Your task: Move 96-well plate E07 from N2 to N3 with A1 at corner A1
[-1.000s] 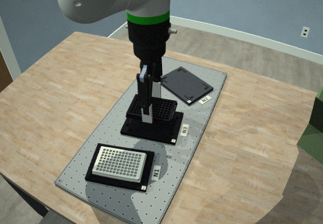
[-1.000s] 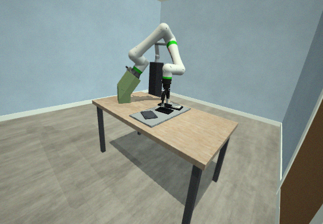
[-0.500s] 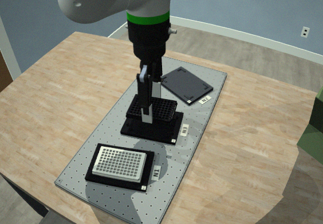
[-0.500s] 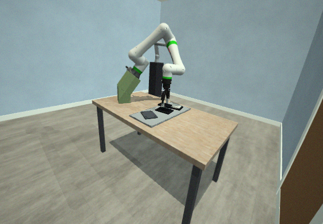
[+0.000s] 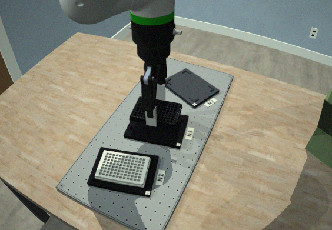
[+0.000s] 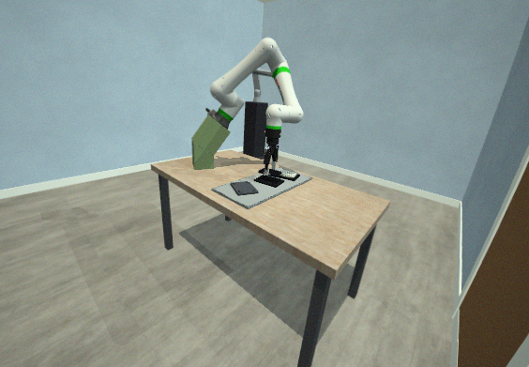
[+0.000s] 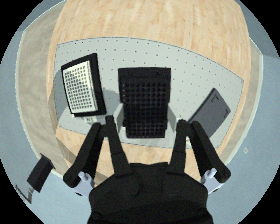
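The black landing nest N3 lies 8 cm below my hand. Round my hand: label N3: 9 cm behind, 2 cm to the right, 9 cm below; white plate E01: 1 cm ahead, 17 cm to the left, 7 cm below; black 96-well plate E07: 2 cm below.
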